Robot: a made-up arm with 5 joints. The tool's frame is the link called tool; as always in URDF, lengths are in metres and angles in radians.
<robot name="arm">
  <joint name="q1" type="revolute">
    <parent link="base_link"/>
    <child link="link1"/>
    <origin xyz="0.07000 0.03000 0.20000" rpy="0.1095 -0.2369 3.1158"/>
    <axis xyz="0 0 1"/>
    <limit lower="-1.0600" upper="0.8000" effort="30" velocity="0.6"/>
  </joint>
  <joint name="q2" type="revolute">
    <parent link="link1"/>
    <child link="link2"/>
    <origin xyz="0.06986 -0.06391 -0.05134" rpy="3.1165 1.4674 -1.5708"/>
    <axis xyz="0 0 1"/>
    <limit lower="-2.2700" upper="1.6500" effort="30" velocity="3"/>
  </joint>
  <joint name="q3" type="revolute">
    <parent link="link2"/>
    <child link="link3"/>
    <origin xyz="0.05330 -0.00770 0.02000" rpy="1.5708 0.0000 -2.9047"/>
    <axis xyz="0 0 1"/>
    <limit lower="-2.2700" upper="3.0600" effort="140" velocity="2"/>
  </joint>
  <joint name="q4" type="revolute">
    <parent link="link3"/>
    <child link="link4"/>
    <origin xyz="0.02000 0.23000 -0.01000" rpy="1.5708 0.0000 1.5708"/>
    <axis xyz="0 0 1"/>
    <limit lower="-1.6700" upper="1.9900" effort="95" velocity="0.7"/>
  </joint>
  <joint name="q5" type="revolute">
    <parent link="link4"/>
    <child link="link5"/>
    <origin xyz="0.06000 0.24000 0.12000" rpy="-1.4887 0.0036 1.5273"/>
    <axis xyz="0 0 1"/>
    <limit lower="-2.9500" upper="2.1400" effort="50" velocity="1.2"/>
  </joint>
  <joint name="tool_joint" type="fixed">
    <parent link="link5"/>
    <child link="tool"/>
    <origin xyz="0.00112 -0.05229 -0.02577" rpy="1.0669 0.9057 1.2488"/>
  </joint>
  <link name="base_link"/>
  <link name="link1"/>
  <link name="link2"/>
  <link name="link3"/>
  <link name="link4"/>
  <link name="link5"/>
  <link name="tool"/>
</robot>
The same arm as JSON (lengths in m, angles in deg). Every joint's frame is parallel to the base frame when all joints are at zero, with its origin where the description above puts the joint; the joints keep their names.
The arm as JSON. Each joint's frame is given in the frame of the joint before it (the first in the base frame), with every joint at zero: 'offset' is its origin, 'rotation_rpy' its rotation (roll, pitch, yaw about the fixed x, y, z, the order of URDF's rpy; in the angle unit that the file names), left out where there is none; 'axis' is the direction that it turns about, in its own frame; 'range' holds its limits. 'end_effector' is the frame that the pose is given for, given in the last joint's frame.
{"length_unit": "m", "angle_unit": "deg", "chain": [
  {"id": "q1", "offset": [0.07, 0.03, 0.2], "axis": [0.236013, 0.103206, 0.966254], "range": [-60.73, 45.84]},
  {"id": "q2", "offset": [-0.08, 0.06, -0.04], "axis": [0.0, -1.0, 0.0], "range": [-130.06, 94.54]},
  {"id": "q3", "offset": [-0.02, -0.02, -0.05], "axis": [1.0, 0.0, -0.0001], "range": [-130.06, 175.33]},
  {"id": "q4", "offset": [-0.01, -0.23, 0.02], "axis": [0.0001, 0.0, 1.0], "range": [-95.68, 114.02]},
  {"id": "q5", "offset": [0.24, -0.06, 0.12], "axis": [0.043599, 0.995678, 0.081998], "range": [-169.02, 122.61]}
], "end_effector": {"offset": [0.0, -0.03, 0.05], "rotation_rpy": [-94.68, 40.44, -77.81]}}

